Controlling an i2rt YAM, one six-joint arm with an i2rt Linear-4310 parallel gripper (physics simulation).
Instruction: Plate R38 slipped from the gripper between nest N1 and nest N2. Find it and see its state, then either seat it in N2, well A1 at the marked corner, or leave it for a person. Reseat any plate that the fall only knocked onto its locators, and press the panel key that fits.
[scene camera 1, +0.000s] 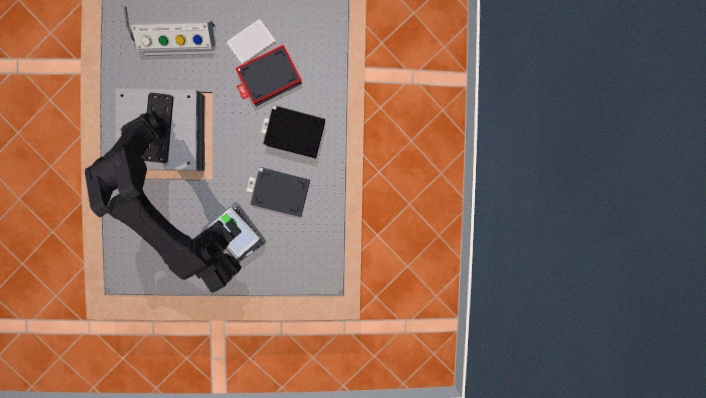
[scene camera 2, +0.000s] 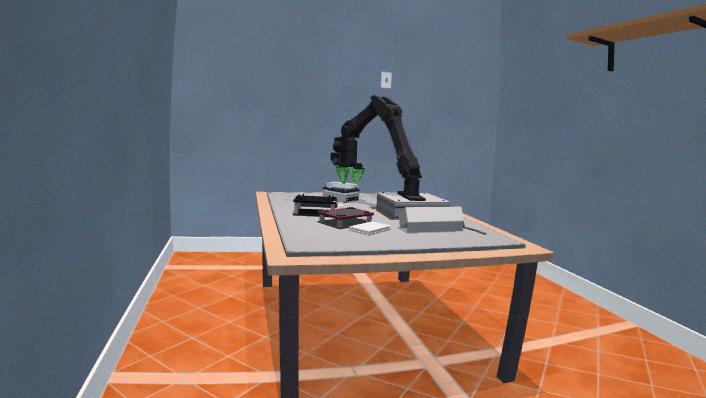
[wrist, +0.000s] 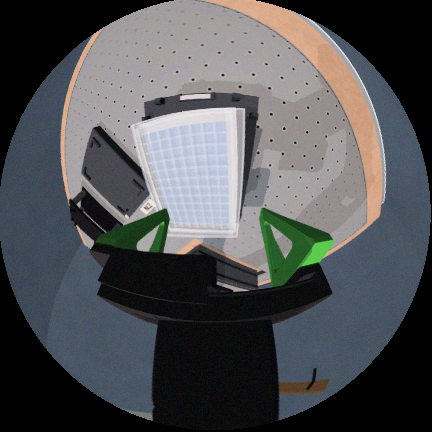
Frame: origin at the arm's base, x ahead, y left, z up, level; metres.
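Seen in the pictures: gripper, between the fingertips: (scene camera 1: 222, 230) (scene camera 2: 349, 184) (wrist: 213, 212); arm's base, origin of its link: (scene camera 1: 158, 128) (scene camera 2: 410, 196).
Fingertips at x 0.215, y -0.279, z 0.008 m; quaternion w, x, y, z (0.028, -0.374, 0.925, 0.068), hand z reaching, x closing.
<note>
Offsets run from my fingertips to a thing's middle. "*": to the spot under its first point. Level surfaces: height alone.
A clear, blue-white plate @[dx +0.033, dy -0.008, dz +0.000 m] (scene camera 1: 245, 239) (scene camera 2: 341, 185) (wrist: 190, 175) lies on a dark nest @[* dx +0.114, dy -0.032, dz -0.021 m] (scene camera 1: 260, 243) (wrist: 227, 99). In the wrist view it sits off-centre and slightly skewed; its tilt is unclear. A white plate @[dx +0.012, dy +0.584, dz -0.069 m] (scene camera 1: 251, 41) (scene camera 2: 370, 228) lies on the mat against the red-rimmed nest. Names on both plates are unreadable. Nest N2 @[dx +0.154, dy +0.128, dz -0.065 m] (scene camera 1: 281, 192) (wrist: 115, 175) bears no plate. My gripper (scene camera 2: 350, 182) (wrist: 213, 212) is open and empty, above the clear plate. The key panel @[dx -0.209, dy +0.563, dz -0.035 m] (scene camera 1: 172, 31) (scene camera 2: 432, 220) has white @[dx -0.280, dy +0.531, dz -0.013 m] (scene camera 1: 146, 41), green @[dx -0.231, dy +0.538, dz -0.013 m] (scene camera 1: 163, 40), yellow @[dx -0.181, dy +0.545, dz -0.013 m] (scene camera 1: 180, 39) and blue @[dx -0.132, dy +0.552, dz -0.013 m] (scene camera 1: 197, 39) keys.
A black nest @[dx +0.181, dy +0.317, dz -0.042 m] (scene camera 1: 294, 132) (scene camera 2: 315, 199) stands between N2 and the red-rimmed nest @[dx +0.082, dy +0.482, dz -0.054 m] (scene camera 1: 270, 75) (scene camera 2: 346, 213). The arm's base block (scene camera 1: 185, 105) (scene camera 2: 390, 205) stands beside them. A perforated grey mat @[dz -0.075 m] (scene camera 1: 300, 260) (scene camera 2: 300, 242) covers most of the wooden table (scene camera 1: 225, 307) (scene camera 2: 410, 262).
</note>
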